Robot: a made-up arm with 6 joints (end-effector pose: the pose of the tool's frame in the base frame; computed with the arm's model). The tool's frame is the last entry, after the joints.
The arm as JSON. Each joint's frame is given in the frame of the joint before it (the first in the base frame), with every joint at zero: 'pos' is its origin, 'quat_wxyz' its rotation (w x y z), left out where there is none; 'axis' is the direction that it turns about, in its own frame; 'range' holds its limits. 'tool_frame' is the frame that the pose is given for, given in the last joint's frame.
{
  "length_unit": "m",
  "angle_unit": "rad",
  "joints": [
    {
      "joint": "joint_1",
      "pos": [
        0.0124,
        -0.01,
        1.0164
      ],
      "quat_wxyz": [
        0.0,
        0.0,
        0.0,
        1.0
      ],
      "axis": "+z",
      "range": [
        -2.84,
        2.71
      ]
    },
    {
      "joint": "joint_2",
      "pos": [
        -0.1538,
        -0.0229,
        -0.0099
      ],
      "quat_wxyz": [
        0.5,
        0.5,
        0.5,
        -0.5
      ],
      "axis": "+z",
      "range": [
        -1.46,
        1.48
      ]
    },
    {
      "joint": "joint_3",
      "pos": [
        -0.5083,
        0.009,
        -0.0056
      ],
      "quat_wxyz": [
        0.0,
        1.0,
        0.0,
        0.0
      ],
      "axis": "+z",
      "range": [
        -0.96,
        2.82
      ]
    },
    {
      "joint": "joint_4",
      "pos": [
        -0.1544,
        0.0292,
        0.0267
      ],
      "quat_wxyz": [
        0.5,
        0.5,
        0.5,
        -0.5
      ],
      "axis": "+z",
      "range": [
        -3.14,
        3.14
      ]
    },
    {
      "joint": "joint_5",
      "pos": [
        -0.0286,
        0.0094,
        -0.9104
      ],
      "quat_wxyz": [
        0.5,
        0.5,
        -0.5,
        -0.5
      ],
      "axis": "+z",
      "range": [
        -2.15,
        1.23
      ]
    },
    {
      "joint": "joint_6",
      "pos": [
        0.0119,
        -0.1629,
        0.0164
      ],
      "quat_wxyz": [
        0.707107,
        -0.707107,
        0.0,
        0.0
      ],
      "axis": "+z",
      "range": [
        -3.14,
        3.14
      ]
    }
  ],
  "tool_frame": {
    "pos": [
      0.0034,
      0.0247,
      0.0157
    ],
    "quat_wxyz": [
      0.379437,
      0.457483,
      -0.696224,
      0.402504
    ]
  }
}
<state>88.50 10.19 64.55 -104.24 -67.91 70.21</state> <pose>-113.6 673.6 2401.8 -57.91 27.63 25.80</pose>
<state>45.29 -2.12 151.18 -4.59 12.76 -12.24</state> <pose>-614.3 -691.9 1824.0 60.15 -8.50 32.60</pose>
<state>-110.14 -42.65 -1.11 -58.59 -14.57 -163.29</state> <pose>-199.5 -532.5 2153.4 41.98 7.45 77.77</pose>
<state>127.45 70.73 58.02 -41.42 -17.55 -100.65</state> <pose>-1003.5 1375.4 1044.7 123.95 -26.11 -69.03</pose>
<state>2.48 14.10 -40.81 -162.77 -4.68 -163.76</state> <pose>1017.1 92.5 691.9 -96.12 -40.03 -140.60</pose>
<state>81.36 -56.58 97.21 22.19 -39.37 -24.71</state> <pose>-116.5 -1278.1 1673.8 68.00 43.82 75.89</pose>
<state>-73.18 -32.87 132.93 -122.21 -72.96 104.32</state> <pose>-171.2 1103.0 1476.6 79.24 -44.15 -158.48</pose>
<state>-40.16 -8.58 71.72 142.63 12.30 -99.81</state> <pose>140.5 -30.6 2592.0 -2.96 51.17 -157.94</pose>
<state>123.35 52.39 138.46 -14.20 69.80 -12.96</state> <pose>-119.8 306.8 2311.8 61.81 2.29 122.63</pose>
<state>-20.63 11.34 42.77 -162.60 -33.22 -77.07</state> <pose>1027.0 -339.4 2240.4 31.26 35.68 177.43</pose>
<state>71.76 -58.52 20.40 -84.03 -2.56 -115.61</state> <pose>-10.7 -182.6 2350.9 41.95 54.22 -125.52</pose>
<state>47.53 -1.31 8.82 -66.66 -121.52 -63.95</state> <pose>602.7 807.8 1730.0 113.81 -30.68 -41.44</pose>
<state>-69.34 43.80 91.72 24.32 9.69 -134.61</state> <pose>338.6 -1020.0 2328.3 107.22 62.17 65.97</pose>
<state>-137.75 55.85 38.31 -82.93 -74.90 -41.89</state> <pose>-1057.5 -1156.7 1098.6 115.87 -13.79 92.96</pose>
